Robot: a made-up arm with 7 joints. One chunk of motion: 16 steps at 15 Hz.
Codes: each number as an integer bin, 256 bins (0 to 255) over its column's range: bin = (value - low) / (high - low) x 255, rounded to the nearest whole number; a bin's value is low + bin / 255 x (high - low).
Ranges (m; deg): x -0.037..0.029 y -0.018..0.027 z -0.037..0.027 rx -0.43..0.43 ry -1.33..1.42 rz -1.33..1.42
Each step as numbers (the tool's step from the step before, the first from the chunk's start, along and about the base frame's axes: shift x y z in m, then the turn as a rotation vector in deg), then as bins.
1 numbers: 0.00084 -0.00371 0.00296 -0.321 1.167 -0.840
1 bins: 146 81 159 32 232 45
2 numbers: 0.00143 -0.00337 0.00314 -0.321 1.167 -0.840
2 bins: 148 83 160 32 232 45
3 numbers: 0.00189 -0.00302 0.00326 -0.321 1.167 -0.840
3 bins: 150 85 160 32 232 45
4 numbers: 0.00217 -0.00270 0.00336 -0.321 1.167 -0.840
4 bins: 151 87 161 32 232 45
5 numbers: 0.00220 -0.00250 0.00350 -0.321 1.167 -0.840
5 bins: 151 88 161 32 232 45
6 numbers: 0.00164 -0.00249 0.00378 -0.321 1.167 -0.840
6 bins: 149 88 162 32 232 45
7 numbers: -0.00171 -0.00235 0.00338 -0.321 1.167 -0.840
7 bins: 136 89 161 32 232 45
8 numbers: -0.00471 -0.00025 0.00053 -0.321 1.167 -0.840
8 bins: 125 101 150 32 232 45
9 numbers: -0.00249 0.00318 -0.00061 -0.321 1.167 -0.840
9 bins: 133 120 145 32 232 45
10 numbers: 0.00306 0.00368 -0.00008 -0.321 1.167 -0.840
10 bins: 155 123 147 32 232 45
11 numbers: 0.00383 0.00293 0.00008 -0.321 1.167 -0.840
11 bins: 158 119 148 32 232 45
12 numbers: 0.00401 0.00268 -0.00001 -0.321 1.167 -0.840
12 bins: 158 117 147 32 232 45
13 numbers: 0.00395 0.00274 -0.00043 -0.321 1.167 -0.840
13 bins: 158 118 146 32 232 45
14 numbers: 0.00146 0.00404 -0.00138 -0.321 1.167 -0.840
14 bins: 149 125 142 32 232 45
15 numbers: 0.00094 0.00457 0.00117 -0.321 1.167 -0.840
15 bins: 147 128 152 32 232 45
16 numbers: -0.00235 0.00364 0.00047 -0.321 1.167 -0.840
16 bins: 134 123 149 32 232 45
